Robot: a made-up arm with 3 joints.
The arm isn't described. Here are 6 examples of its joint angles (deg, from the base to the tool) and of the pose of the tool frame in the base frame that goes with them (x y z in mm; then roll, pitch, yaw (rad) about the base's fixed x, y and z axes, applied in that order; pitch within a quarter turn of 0, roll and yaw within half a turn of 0).
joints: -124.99 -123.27 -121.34
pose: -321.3 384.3 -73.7 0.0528 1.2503 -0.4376
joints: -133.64 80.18 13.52
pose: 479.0 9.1 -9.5 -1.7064 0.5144 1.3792
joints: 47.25 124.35 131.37
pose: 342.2 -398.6 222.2 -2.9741 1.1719 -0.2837
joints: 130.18 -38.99 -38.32
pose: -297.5 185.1 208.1 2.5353 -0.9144 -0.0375
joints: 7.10 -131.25 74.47
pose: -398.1 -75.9 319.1 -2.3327 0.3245 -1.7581
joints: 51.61 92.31 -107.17
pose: 481.0 -78.7 -29.4 -1.6012 -0.6013 1.5564
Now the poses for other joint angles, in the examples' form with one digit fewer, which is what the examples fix.
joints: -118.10 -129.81 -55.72
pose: -284 375 -143 -1.209 0.553 -2.008
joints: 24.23 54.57 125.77
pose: 456 -77 -104 0.602 0.875 -2.128
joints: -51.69 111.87 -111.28
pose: 473 70 237 -2.314 1.223 1.164
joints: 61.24 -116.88 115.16
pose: -435 -211 28 -1.849 0.657 -1.326
